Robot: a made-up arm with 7 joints. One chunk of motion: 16 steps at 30 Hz.
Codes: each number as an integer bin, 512 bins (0 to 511) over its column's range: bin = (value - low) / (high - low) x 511, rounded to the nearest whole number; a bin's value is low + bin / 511 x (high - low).
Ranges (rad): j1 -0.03..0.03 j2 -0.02..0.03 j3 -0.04..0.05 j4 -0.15..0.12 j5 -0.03..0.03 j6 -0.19..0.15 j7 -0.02..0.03
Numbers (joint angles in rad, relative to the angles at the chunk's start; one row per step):
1: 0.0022 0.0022 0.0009 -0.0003 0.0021 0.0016 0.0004
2: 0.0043 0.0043 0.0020 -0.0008 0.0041 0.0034 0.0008
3: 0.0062 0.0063 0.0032 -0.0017 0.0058 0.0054 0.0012
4: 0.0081 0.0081 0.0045 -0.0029 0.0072 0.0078 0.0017
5: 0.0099 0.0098 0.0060 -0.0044 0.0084 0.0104 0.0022
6: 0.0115 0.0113 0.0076 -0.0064 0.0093 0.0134 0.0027
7: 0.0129 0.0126 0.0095 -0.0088 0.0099 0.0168 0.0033
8: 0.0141 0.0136 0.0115 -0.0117 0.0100 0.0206 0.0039
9: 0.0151 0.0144 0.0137 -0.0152 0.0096 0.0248 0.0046
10: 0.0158 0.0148 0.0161 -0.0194 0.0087 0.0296 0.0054
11: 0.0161 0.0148 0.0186 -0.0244 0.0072 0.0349 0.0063
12: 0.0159 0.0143 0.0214 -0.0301 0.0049 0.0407 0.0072
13: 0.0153 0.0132 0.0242 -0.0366 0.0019 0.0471 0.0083
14: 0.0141 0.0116 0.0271 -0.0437 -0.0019 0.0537 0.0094
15: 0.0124 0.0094 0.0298 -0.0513 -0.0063 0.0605 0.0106
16: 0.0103 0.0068 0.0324 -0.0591 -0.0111 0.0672 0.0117
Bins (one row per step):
1: 274 227 232 283 273 288 208
2: 292 248 238 282 290 291 213
3: 308 269 245 281 305 294 217
4: 324 287 253 278 317 297 222
5: 340 305 261 276 327 301 227
6: 353 320 270 272 335 306 232
7: 365 333 281 267 340 311 238
8: 376 343 292 262 341 317 244
9: 384 352 305 255 337 323 251
10: 390 356 319 247 330 330 260
11: 393 356 333 238 317 338 269
12: 391 351 349 227 297 347 278
13: 386 339 365 215 272 356 289
14: 376 323 381 201 239 366 300
15: 361 300 396 187 202 376 313
16: 343 274 411 172 161 387 324

